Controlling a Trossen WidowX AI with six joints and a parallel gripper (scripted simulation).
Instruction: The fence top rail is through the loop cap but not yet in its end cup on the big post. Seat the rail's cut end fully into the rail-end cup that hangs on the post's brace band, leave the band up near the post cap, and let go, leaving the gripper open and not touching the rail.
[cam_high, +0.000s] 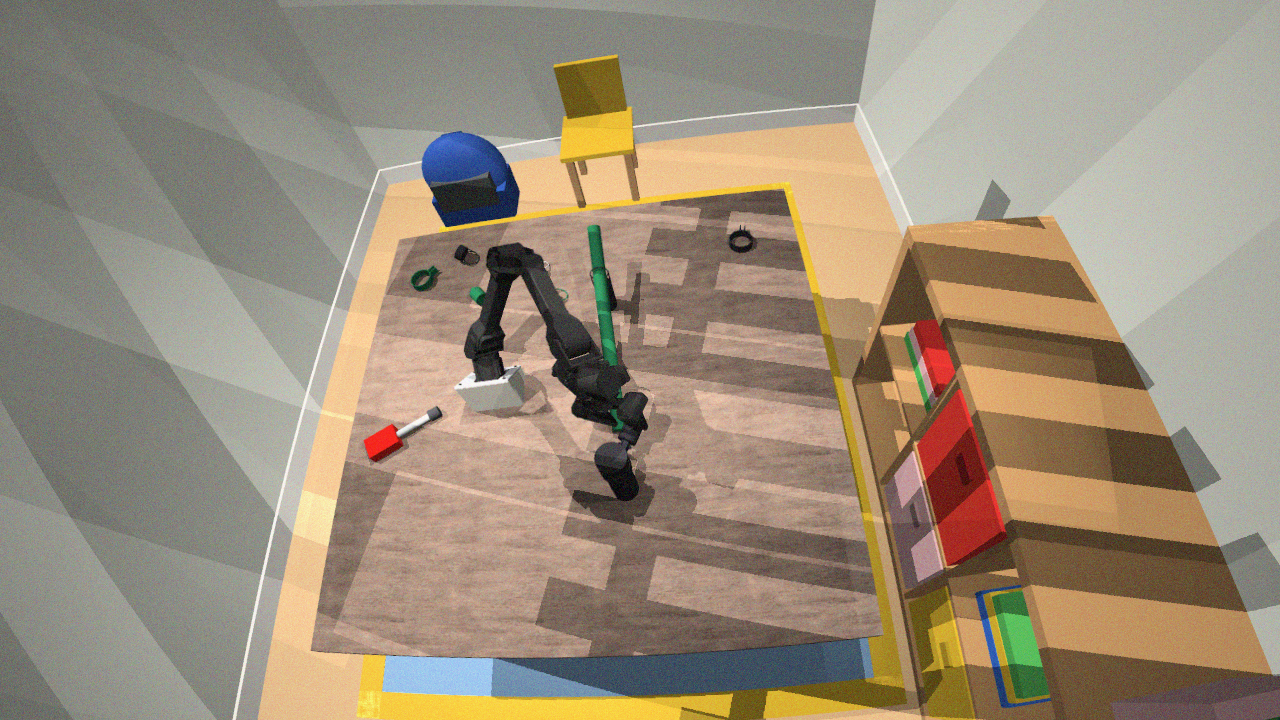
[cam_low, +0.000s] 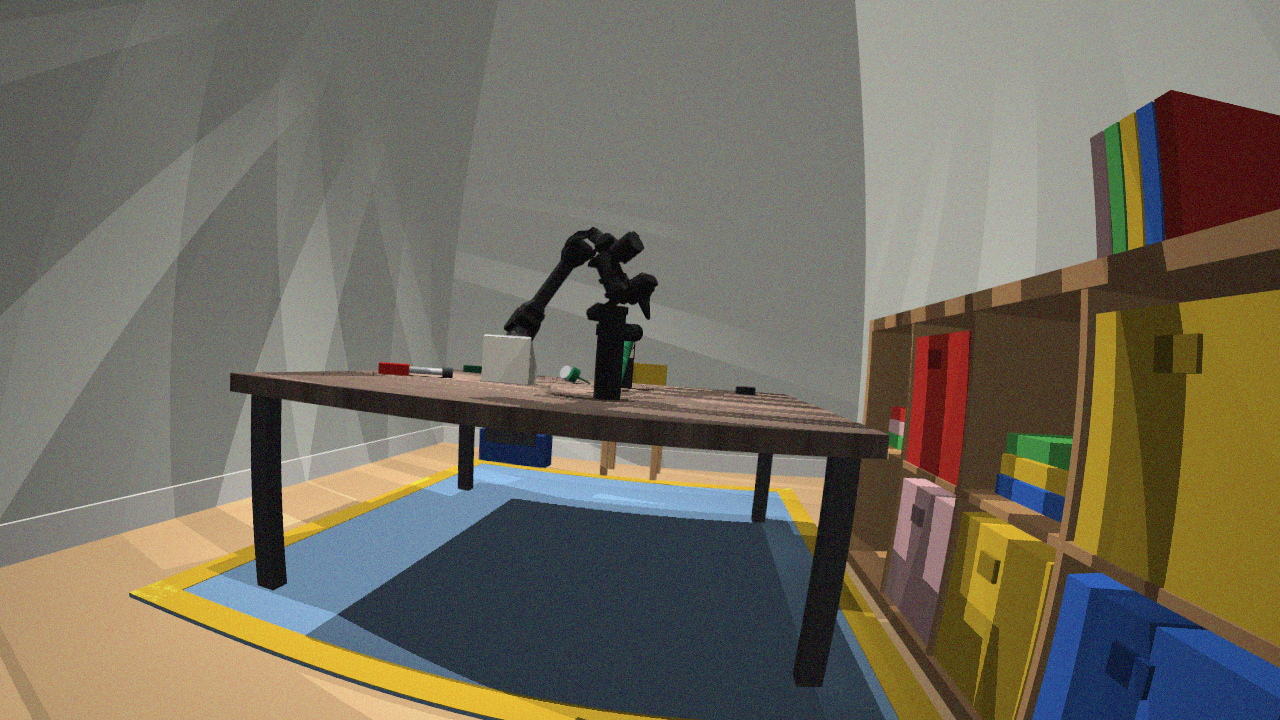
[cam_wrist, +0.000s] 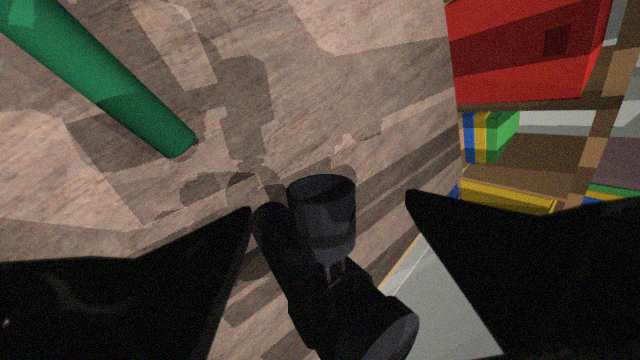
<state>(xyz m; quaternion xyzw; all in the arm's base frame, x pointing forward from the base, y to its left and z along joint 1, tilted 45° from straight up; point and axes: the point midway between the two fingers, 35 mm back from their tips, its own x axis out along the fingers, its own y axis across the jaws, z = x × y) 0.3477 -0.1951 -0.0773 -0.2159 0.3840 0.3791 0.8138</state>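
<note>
Now: gripper tip 1 cm past the dark rail-end cup, 2 cm to the left of it and 1 cm above it. Also, from my gripper tip: red-handled tool: 62 cm behind, 12 cm to the left, 15 cm below; then white cap: 28 cm behind, 62 cm to the left, 15 cm below.
</note>
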